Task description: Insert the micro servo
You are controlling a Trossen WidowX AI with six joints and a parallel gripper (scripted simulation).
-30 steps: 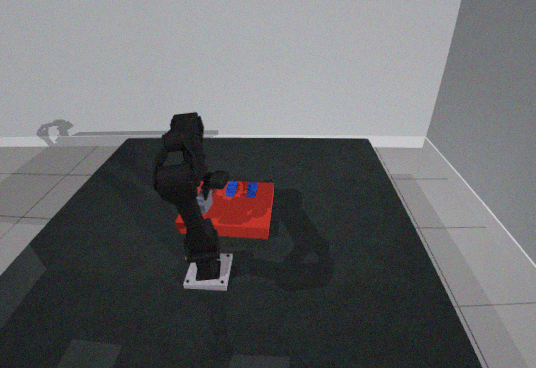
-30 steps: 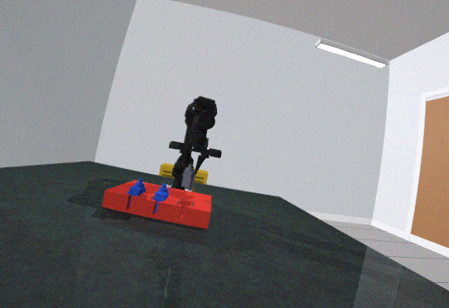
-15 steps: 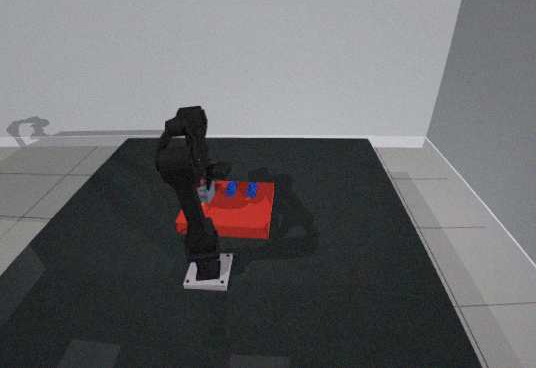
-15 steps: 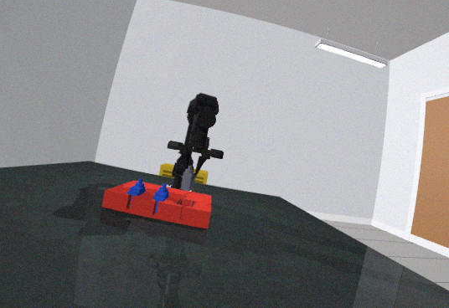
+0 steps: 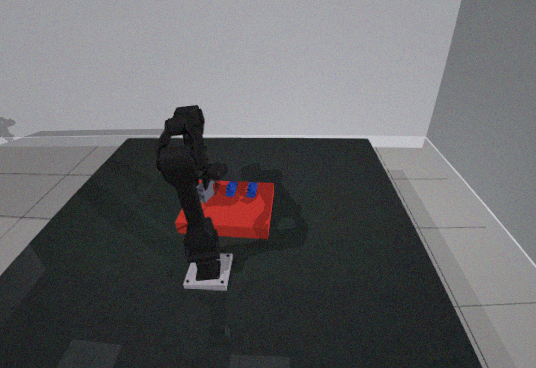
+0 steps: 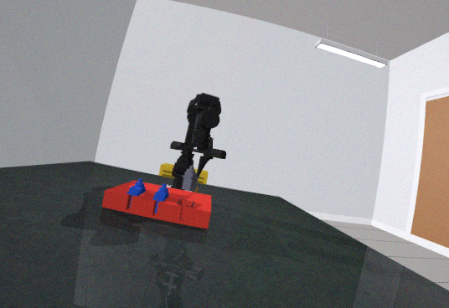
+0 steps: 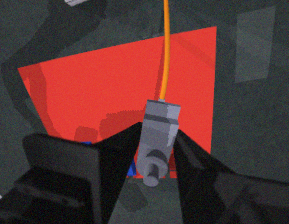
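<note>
The red deck lies 2 cm behind my gripper tip, 7 cm to the right of it and 10 cm below it.
</note>
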